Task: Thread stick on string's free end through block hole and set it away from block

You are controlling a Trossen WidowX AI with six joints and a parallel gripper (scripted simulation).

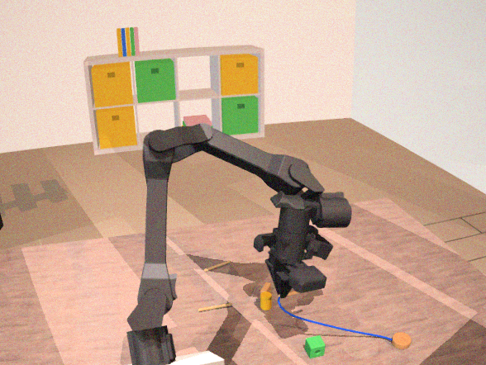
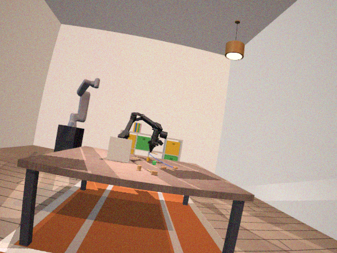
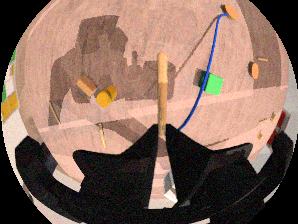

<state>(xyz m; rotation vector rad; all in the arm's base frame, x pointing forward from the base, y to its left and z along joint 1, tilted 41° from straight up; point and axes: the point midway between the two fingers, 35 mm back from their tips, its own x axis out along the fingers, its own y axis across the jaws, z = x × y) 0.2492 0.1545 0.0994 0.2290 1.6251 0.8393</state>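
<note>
My gripper tip is 2 cm short of the thin wooden stick. Round my gripper tip: green block (8 cm to the right, 8 cm below, 5 cm ahead); then orange disc (20 cm to the right, 14 cm ahead, 9 cm below); then yellow cylinder (8 cm to the left, 7 cm below, 2 cm behind).
</note>
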